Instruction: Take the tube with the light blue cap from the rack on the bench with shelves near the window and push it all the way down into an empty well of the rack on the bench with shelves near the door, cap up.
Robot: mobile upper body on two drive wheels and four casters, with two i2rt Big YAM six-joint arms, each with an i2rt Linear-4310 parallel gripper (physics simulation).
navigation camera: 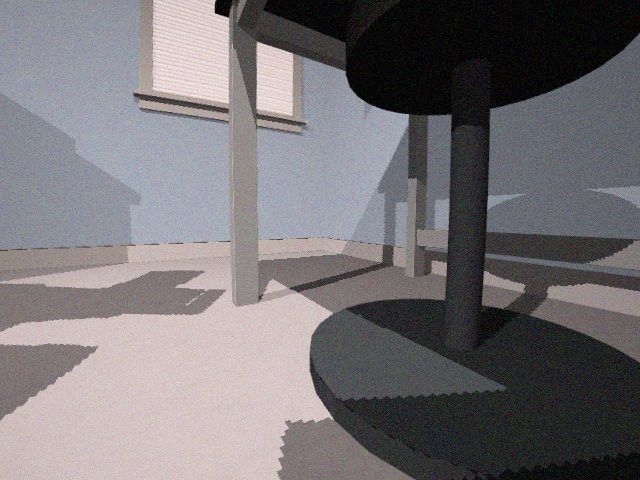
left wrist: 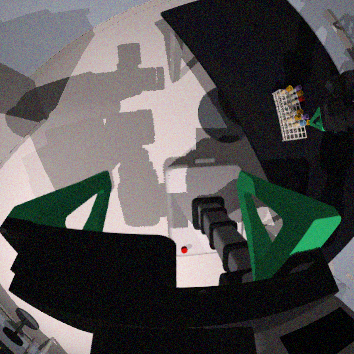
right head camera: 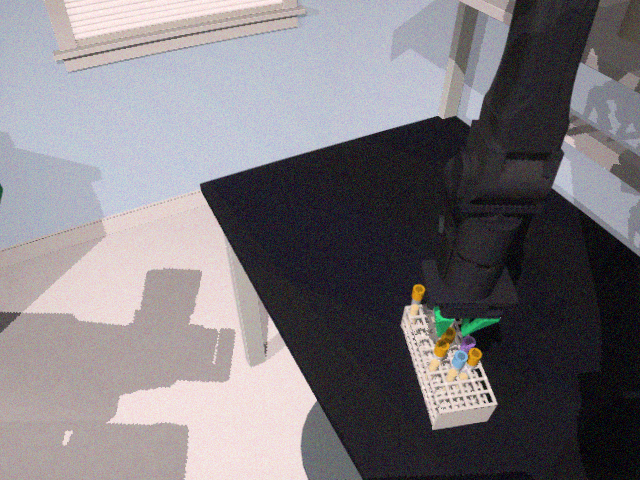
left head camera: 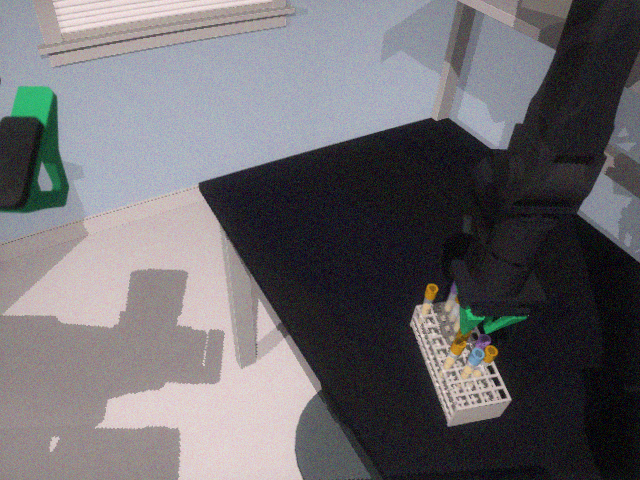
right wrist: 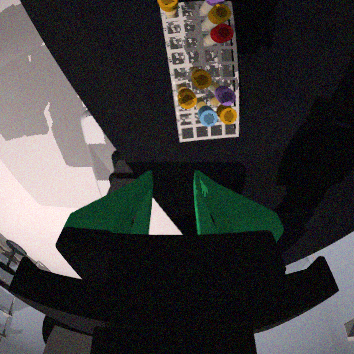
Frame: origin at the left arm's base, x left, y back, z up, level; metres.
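Seen in the pictures: left gripper, between the fingertips: [left wrist: 173, 177]; right gripper, between the fingertips: [left wrist: 312, 122] [right head camera: 450, 332] [left head camera: 473, 330] [right wrist: 172, 177].
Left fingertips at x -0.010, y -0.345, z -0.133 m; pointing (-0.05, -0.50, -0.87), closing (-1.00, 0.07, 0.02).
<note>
Offsets run from my left fingertips to a thing's top centre. "*": to the spot under its first point. Level surfaces: height alone.
The tube with the light blue cap {dx -0.473, dy -0.124, dz -0.395 m} [left head camera: 476, 355] [right head camera: 459, 359] [right wrist: 208, 116] stands upright, cap up, in the white rack {* dx -0.489, dy -0.070, dz -0.478 m} [left head camera: 480, 411] [right head camera: 465, 416] [right wrist: 209, 137] on the black bench, near the rack's lower end as pictured. Orange- and purple-capped tubes stand close around it. My right gripper [left head camera: 474, 332] [right head camera: 451, 334] [right wrist: 172, 177] is slightly open, with a narrow gap and nothing between the fingers. It is over or beside the rack in the head views; its height is unclear. My left gripper [left wrist: 173, 177] is wide open and empty, away from the bench. The other rack does not show.
A red-capped tube {dx -0.483, dy -0.213, dz -0.395 m} [right wrist: 221, 33] and more orange- and purple-capped tubes stand toward the rack's far end. The black bench top {dz -0.515 m} [left head camera: 320, 222] [right head camera: 320, 222] has a shelf post [left head camera: 449, 72] at its back corner. A round stool {* dx -0.336, dy -0.357, dz -1.247 m} [left head camera: 330, 439] [navigation camera: 403, 382] stands beside the bench's edge.
</note>
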